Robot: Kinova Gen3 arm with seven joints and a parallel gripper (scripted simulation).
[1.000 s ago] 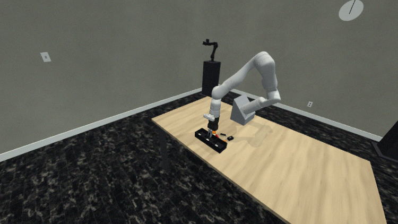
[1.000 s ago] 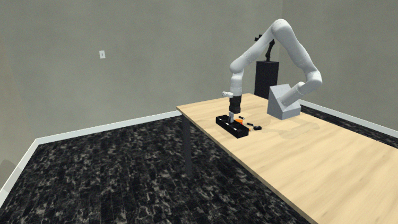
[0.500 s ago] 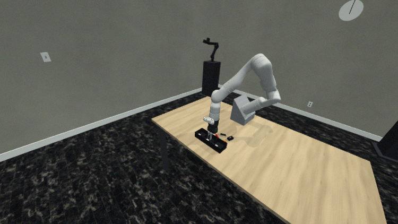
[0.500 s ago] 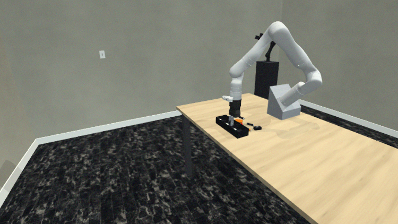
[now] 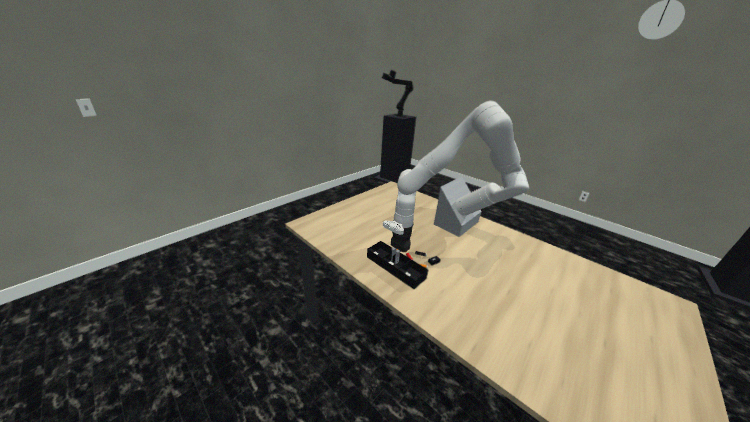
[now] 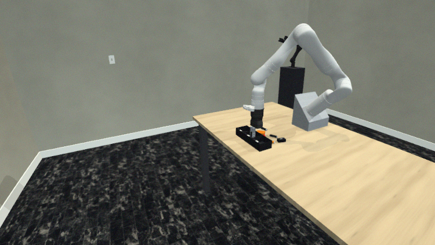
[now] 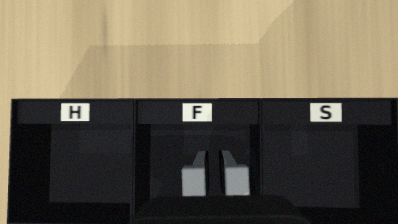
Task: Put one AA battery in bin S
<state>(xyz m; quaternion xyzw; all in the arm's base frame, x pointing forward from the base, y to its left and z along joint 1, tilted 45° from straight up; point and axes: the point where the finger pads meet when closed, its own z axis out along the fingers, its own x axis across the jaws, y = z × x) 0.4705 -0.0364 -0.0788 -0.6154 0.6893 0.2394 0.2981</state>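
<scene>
The black bin marked S lies 1 cm to the left of my hand, 1 cm below it and 1 cm ahead of it. The rest, counted from my hand: red AA battery: 8 cm behind, 3 cm to the left, 3 cm below; then orange AA battery: 9 cm to the left, 6 cm behind, 3 cm below; then orange block: 11 cm behind, 4 cm to the right, 3 cm below.
</scene>
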